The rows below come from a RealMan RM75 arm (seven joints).
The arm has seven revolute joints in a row. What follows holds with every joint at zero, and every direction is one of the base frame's.
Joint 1 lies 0.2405 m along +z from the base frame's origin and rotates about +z.
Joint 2 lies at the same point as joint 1 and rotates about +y.
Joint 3 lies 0.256 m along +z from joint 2 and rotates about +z.
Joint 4 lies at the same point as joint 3 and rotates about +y.
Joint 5 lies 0.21 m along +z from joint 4 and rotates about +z.
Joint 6 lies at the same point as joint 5 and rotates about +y.
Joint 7 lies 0.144 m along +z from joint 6 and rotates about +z.
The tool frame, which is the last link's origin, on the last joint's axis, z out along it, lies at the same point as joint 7; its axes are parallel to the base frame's.
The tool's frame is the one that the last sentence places.
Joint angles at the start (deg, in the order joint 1, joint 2, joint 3, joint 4, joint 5, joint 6, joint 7):
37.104, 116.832, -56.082, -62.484, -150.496, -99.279, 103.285
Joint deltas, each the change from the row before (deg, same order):
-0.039, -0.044, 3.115, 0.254, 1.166, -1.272, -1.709
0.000, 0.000, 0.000, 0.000, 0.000, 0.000, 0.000
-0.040, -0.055, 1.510, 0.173, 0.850, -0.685, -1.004
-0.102, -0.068, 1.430, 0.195, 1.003, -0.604, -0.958
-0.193, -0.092, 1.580, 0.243, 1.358, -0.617, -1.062
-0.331, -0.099, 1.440, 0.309, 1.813, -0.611, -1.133
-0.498, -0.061, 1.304, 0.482, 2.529, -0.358, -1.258
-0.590, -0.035, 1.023, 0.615, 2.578, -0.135, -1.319
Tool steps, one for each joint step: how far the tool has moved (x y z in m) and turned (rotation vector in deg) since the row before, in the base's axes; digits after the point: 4 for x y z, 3 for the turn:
0.0004, -0.0015, 0.0047, 0.438, 2.960, -0.110
0.0000, 0.0000, 0.0000, 0.000, 0.000, 0.000
-0.0002, -0.0009, 0.0022, 0.159, 1.707, 0.171
-0.0002, -0.0009, 0.0021, 0.245, 1.795, 0.194
-0.0002, -0.0011, 0.0023, 0.403, 2.201, 0.257
-0.0005, -0.0015, 0.0019, 0.407, 2.553, 0.412
-0.0010, -0.0015, 0.0010, 0.643, 3.149, 0.640
-0.0006, -0.0016, 0.0004, 0.701, 3.028, 0.722

